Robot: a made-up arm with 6 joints. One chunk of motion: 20 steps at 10 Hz.
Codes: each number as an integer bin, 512 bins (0 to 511) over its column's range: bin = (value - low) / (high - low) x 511, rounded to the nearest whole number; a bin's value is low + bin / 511 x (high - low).
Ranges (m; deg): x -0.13..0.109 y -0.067..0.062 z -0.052..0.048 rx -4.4..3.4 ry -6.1..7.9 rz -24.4..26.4
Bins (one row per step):
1: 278 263 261 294 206 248
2: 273 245 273 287 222 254
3: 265 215 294 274 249 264
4: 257 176 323 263 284 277
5: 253 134 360 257 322 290
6: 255 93 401 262 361 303
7: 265 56 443 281 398 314
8: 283 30 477 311 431 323
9: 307 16 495 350 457 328
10: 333 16 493 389 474 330
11: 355 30 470 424 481 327
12: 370 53 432 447 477 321
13: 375 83 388 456 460 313
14: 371 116 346 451 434 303
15: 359 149 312 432 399 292
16: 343 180 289 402 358 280
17: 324 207 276 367 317 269
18: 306 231 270 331 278 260
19: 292 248 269 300 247 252
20: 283 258 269 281 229 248
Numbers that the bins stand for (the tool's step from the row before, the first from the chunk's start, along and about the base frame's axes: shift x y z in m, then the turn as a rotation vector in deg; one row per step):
1: 0.00002 -0.00061 -0.00092 0.088 -0.456 0.254
2: -0.00232 -0.00515 0.00142 -0.019 -0.018 0.851
3: -0.00606 -0.01272 0.00553 -0.218 0.722 1.845
4: -0.00980 -0.02257 0.01121 -0.386 1.681 3.137
5: -0.01167 -0.03317 0.01845 -0.477 2.722 4.430
6: -0.01073 -0.04352 0.02647 -0.401 3.790 5.722
7: -0.00606 -0.05286 0.03469 -0.111 4.804 6.816
8: 0.00236 -0.05943 0.04135 0.347 5.708 7.710
9: 0.01359 -0.06296 0.04487 0.942 6.421 8.207
10: 0.02575 -0.06296 0.04448 1.538 6.886 8.406
11: 0.03604 -0.05943 0.03998 2.072 7.078 8.108
12: 0.04305 -0.05362 0.03254 2.423 6.968 7.512
13: 0.04539 -0.04605 0.02393 2.560 6.503 6.716
14: 0.04352 -0.03772 0.01571 2.484 5.790 5.722
15: 0.03791 -0.02939 0.00906 2.194 4.832 4.629
16: 0.03042 -0.02156 0.00456 1.736 3.708 3.436
17: 0.02154 -0.01474 0.00201 1.202 2.585 2.342
18: 0.01312 -0.00868 0.00084 0.652 1.516 1.447
19: 0.00657 -0.00439 0.00064 0.179 0.667 0.652
20: 0.00236 -0.00187 0.00064 -0.111 0.174 0.254

